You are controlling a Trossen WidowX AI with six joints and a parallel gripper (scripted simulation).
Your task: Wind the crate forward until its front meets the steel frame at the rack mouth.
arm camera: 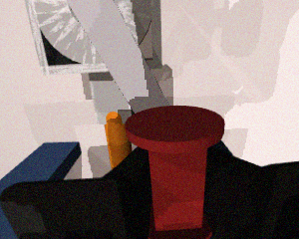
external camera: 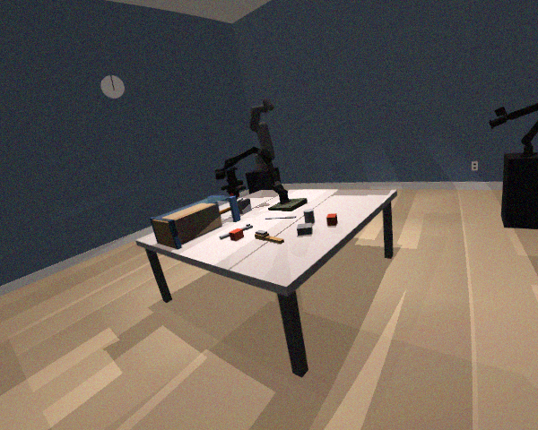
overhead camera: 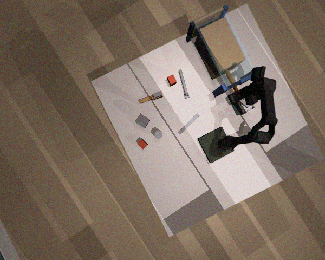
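My gripper tip is now 4 cm past the winch handle, 2 cm to the left of it and 1 cm above it. Also, from my gripper tip: blue frame: 7 cm ahead, 5 cm to the right, 1 cm below; red knob: 2 cm above; grey winch: 11 cm behind, 5 cm to the right, 8 cm below.
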